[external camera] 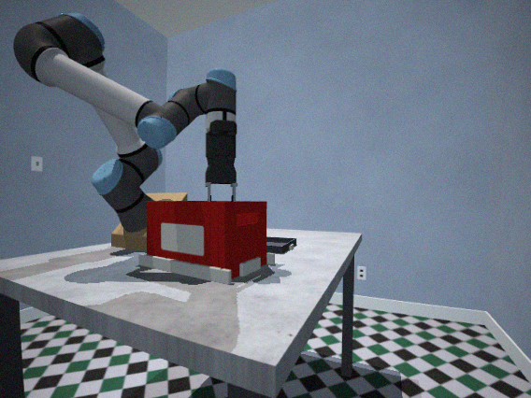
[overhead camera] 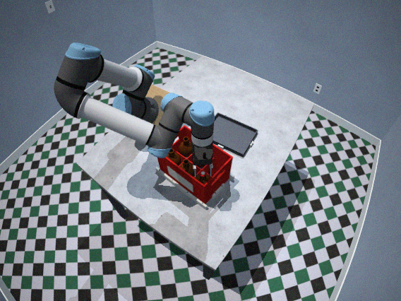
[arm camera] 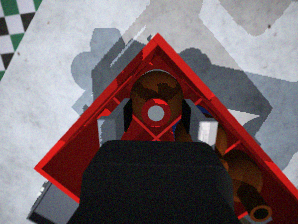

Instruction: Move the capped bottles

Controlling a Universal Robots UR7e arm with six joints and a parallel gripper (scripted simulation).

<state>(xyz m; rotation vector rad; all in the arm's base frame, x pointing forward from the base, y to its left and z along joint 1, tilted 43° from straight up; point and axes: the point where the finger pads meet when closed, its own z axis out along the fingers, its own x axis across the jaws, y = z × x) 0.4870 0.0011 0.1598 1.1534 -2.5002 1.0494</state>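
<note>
My gripper is now 9 cm above the capped bottle. The rest, counted from my hand: dark tray (12 cm behind, 35 cm to the left, 16 cm below); crate (9 cm behind, 4 cm to the left, 9 cm below).
</note>
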